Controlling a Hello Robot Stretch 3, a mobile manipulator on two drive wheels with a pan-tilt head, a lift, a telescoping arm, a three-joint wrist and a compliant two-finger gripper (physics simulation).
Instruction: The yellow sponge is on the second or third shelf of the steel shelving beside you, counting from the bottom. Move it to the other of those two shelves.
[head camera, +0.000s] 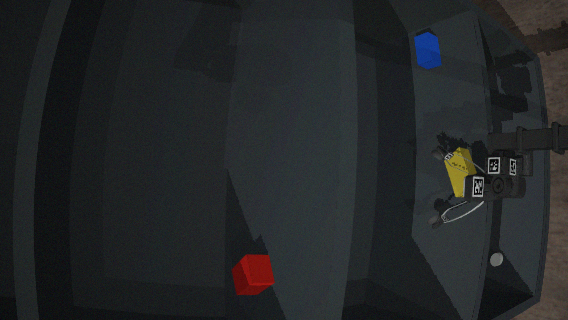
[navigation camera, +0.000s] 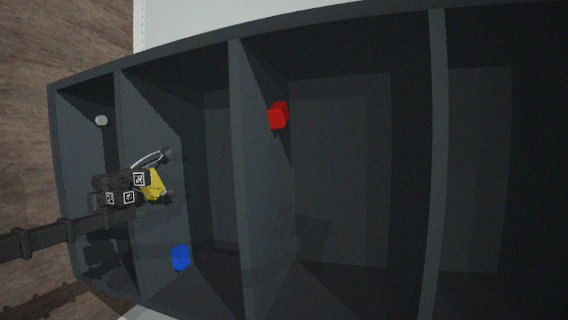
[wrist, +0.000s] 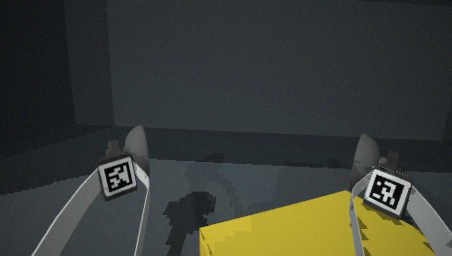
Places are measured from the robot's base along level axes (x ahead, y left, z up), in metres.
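Pixels of known places: gripper, between the fingertips: (head camera: 431, 187) (navigation camera: 173, 171).
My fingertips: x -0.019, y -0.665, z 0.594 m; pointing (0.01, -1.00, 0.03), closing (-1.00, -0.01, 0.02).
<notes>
Behind a point stands the place of what it marks.
The yellow sponge (head camera: 456, 172) @[x -0.056, y -0.591, z 0.578 m] (navigation camera: 156, 186) (wrist: 280, 230) lies on the second shelf (head camera: 450, 250) @[x 0.139, y -0.616, z 0.533 m] (navigation camera: 137, 120) @[x 0.175, y -0.561, z 0.534 m] (wrist: 75, 205) of the steel shelving. My gripper (head camera: 436, 187) @[x -0.019, y -0.665, z 0.594 m] (navigation camera: 169, 172) @[x -0.019, y -0.665, z 0.594 m] (wrist: 247, 149) @[x -0.019, y -0.665, z 0.594 m] is open above that shelf, with its fingers spread wide. In the wrist view the sponge shows low and right of centre, its right part beneath the right finger; the left finger stands well apart from it. The gripper body hides part of the sponge in the head view. The third shelf (head camera: 300, 125) @[x -0.101, y -0.627, z 0.991 m] (navigation camera: 265, 175) @[x -0.024, y -0.649, z 0.991 m] is the one that holds a red block.
The red block (head camera: 254, 274) @[x 0.163, y -0.684, z 1.027 m] (navigation camera: 278, 115) @[x 0.166, y -0.682, z 1.027 m] sits toward one side of the third shelf. A blue block (head camera: 428, 50) @[x -0.384, y -0.683, z 0.578 m] (navigation camera: 180, 257) @[x -0.384, y -0.682, z 0.578 m] sits on the second shelf. A white round object (head camera: 496, 259) @[x 0.225, y -0.684, z 0.100 m] (navigation camera: 101, 120) @[x 0.225, y -0.682, z 0.100 m] is on the bottom shelf. The arm (head camera: 537, 139) @[x -0.103, y -0.297, z 0.688 m] (navigation camera: 45, 237) @[x -0.103, y -0.211, z 0.690 m] reaches in from the front.
</notes>
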